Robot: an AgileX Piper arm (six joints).
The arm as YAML. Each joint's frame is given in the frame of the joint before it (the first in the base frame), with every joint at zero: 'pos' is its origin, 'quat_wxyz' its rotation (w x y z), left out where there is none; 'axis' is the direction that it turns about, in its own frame. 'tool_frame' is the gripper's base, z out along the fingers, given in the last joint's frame.
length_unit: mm
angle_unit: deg
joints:
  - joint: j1
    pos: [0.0, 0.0, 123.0]
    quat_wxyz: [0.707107, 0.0, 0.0, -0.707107]
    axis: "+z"
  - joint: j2
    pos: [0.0, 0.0, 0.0]
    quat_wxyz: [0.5, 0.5, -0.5, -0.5]
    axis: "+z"
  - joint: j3
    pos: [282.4, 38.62, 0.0]
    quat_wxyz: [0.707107, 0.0, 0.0, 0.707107]
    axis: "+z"
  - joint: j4
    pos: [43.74, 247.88, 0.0]
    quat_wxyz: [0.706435, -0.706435, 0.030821, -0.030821]
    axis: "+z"
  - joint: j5
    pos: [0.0, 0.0, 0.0]
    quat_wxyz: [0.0, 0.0, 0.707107, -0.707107]
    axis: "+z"
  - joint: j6
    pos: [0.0, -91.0, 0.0]
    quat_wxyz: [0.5, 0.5, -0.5, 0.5]
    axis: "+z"
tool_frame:
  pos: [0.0, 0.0, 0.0]
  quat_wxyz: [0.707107, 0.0, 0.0, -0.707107]
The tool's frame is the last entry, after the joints.
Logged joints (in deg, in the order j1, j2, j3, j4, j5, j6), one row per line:
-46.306, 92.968, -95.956, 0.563, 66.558, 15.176
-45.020, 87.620, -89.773, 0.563, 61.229, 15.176
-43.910, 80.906, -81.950, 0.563, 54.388, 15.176
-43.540, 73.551, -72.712, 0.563, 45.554, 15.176
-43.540, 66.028, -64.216, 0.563, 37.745, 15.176
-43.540, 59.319, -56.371, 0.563, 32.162, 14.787
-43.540, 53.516, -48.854, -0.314, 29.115, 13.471
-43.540, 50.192, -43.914, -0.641, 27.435, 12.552
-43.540, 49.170, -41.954, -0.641, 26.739, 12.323
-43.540, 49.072, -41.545, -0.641, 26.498, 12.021
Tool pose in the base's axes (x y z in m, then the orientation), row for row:
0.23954, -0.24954, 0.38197, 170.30, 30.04, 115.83
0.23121, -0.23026, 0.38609, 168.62, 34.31, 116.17
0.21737, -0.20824, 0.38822, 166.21, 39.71, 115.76
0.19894, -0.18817, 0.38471, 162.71, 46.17, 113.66
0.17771, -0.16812, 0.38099, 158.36, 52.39, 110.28
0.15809, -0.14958, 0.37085, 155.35, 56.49, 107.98
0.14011, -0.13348, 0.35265, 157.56, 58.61, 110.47
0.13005, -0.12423, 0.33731, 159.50, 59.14, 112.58
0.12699, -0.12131, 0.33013, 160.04, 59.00, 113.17
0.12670, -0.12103, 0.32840, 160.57, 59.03, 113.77
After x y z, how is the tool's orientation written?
As angles about the fixed x, y, z axes (roll, pitch, yaw), in degrees.
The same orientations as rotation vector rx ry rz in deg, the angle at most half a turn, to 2 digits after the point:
76.37, 128.21, -10.54
72.70, 125.15, -11.37
68.70, 120.84, -12.44
64.97, 115.01, -13.96
61.68, 109.06, -15.51
59.19, 105.41, -16.70
56.96, 105.30, -18.69
55.94, 105.87, -19.59
55.83, 106.22, -19.67
55.60, 106.45, -19.83

